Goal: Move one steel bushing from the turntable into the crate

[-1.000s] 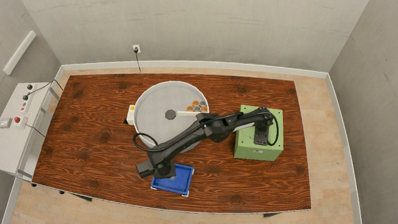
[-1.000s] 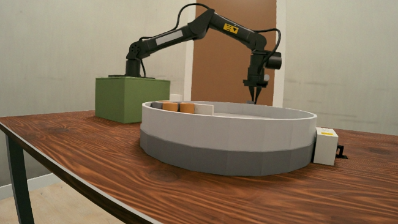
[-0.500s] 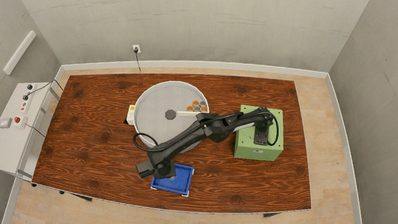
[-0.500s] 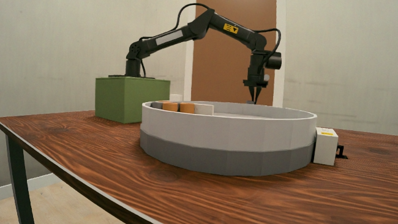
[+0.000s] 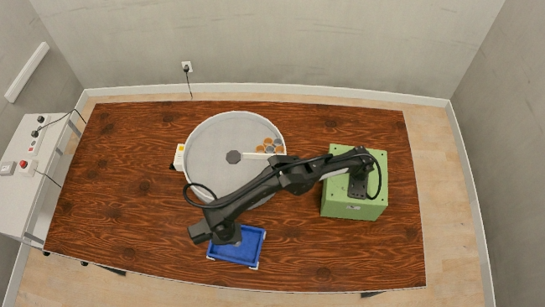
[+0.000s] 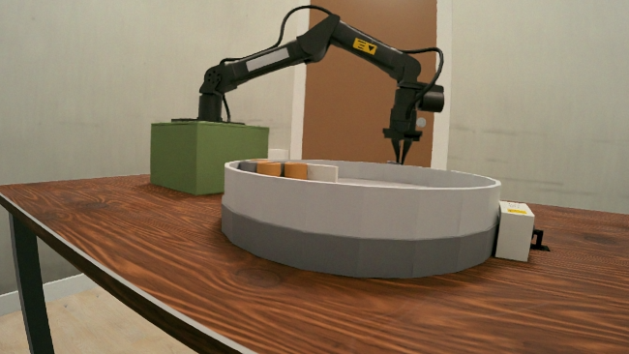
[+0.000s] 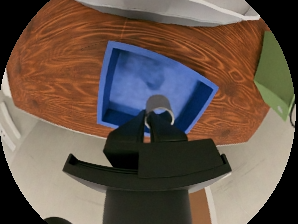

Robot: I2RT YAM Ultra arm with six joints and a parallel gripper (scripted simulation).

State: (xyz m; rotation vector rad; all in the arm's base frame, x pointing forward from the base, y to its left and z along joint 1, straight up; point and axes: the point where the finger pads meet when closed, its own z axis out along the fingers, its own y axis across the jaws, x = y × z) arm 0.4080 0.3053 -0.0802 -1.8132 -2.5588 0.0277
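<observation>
The blue crate lies 6 cm below my hand and 1 cm behind it. Also, from my hand: round grey turntable (35 cm to the right, 8 cm ahead, 3 cm below).
</observation>
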